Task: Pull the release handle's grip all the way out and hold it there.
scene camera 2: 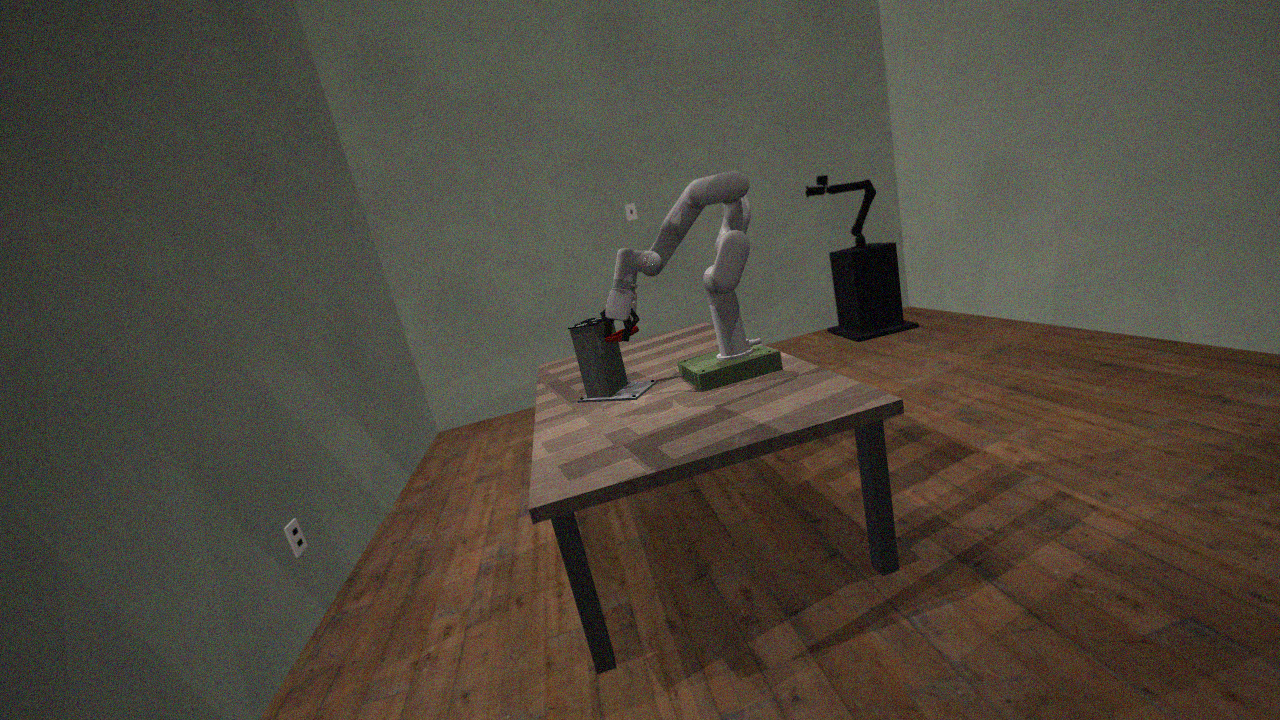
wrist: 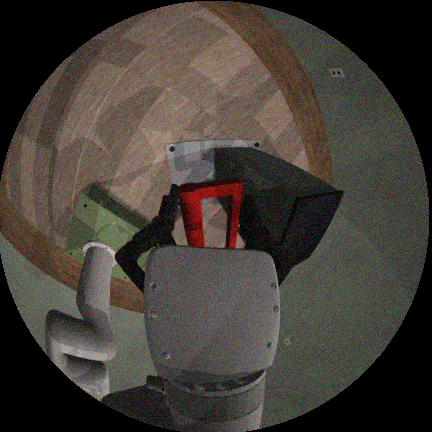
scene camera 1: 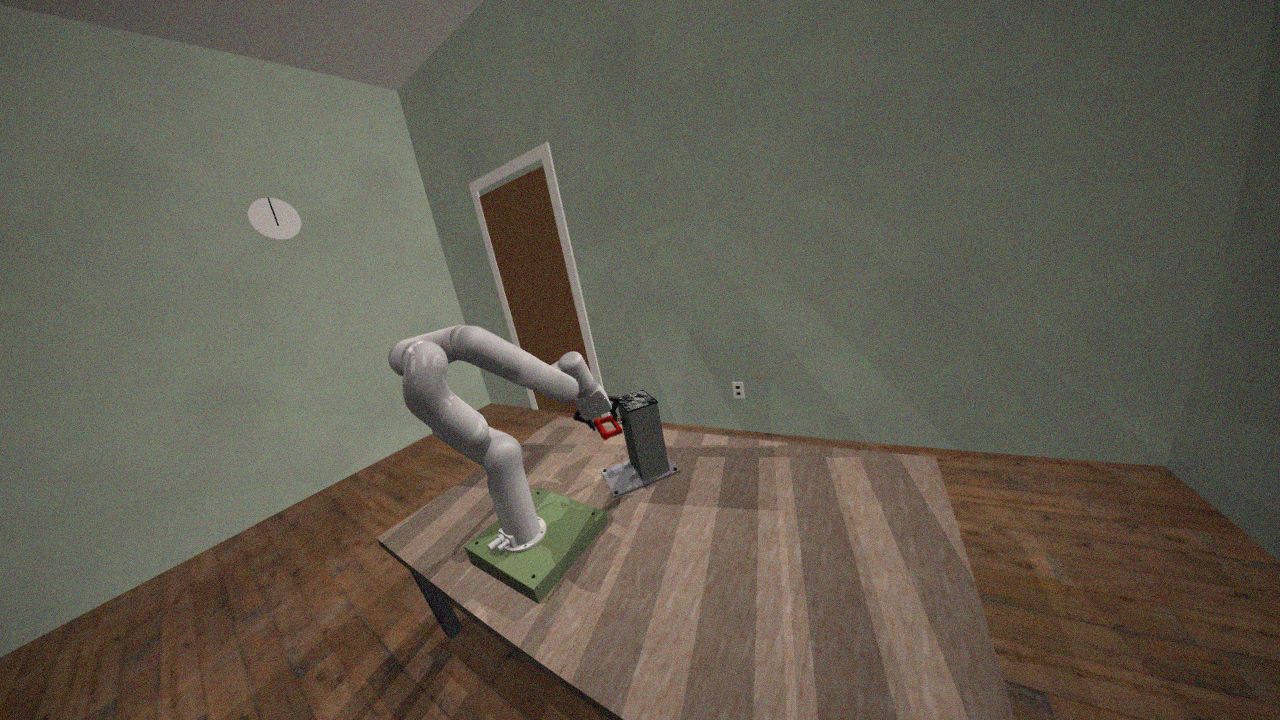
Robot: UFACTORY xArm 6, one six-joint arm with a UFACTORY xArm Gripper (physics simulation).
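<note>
The release handle's red rectangular grip (scene camera 1: 611,436) (scene camera 2: 617,337) (wrist: 192,217) stands out on the arm's side of a dark grey upright housing (scene camera 1: 646,445) (scene camera 2: 597,362) (wrist: 280,175). My gripper (scene camera 1: 606,422) (scene camera 2: 620,333) (wrist: 210,196) is wide and shut on the grip, with one black finger against each outer side in the wrist view. The right finger lies between the grip and the housing and is hard to see against the dark housing. The gripper body hides the near end of the grip. How the grip joins the housing is hidden.
The housing stands on a light grey plate (scene camera 1: 619,484) (scene camera 2: 638,388) (wrist: 192,169) fixed to the wooden table (scene camera 1: 742,573) (scene camera 2: 626,456) (wrist: 125,115). My arm's green base block (scene camera 1: 572,528) (scene camera 2: 735,368) (wrist: 105,225) is beside it. A black arm on a black pedestal (scene camera 2: 866,291) stands farther off.
</note>
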